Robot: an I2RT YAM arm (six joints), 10 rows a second.
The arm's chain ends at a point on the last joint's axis. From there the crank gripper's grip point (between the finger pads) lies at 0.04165 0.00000 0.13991 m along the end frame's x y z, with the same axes.
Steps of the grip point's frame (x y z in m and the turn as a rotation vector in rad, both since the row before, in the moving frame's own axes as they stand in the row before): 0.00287, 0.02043, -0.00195, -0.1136, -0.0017, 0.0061; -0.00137, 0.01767, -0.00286, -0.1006, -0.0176, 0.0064; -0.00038, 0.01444, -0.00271, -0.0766, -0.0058, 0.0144; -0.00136, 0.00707, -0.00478, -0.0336, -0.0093, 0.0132; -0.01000, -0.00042, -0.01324, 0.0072, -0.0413, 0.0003; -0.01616, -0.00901, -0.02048, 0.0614, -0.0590, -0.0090; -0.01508, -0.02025, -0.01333, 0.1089, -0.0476, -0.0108; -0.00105, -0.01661, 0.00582, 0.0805, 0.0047, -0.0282
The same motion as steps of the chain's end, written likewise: 0.00316, 0.00431, -0.00110, -0.1136, -0.0017, 0.0061; 0.00114, 0.00332, -0.00285, -0.1006, -0.0176, 0.0064; 0.00051, 0.00313, -0.00252, -0.0766, -0.0058, 0.0144; -0.00002, 0.00182, -0.00507, -0.0336, -0.0093, 0.0132; -0.00419, 0.00058, -0.01484, 0.0072, -0.0413, 0.0003; -0.00780, -0.00002, -0.02242, 0.0614, -0.0590, -0.0090; -0.00830, -0.00453, -0.01430, 0.1089, -0.0476, -0.0108; -0.00153, -0.00419, 0.00652, 0.0805, 0.0047, -0.0282
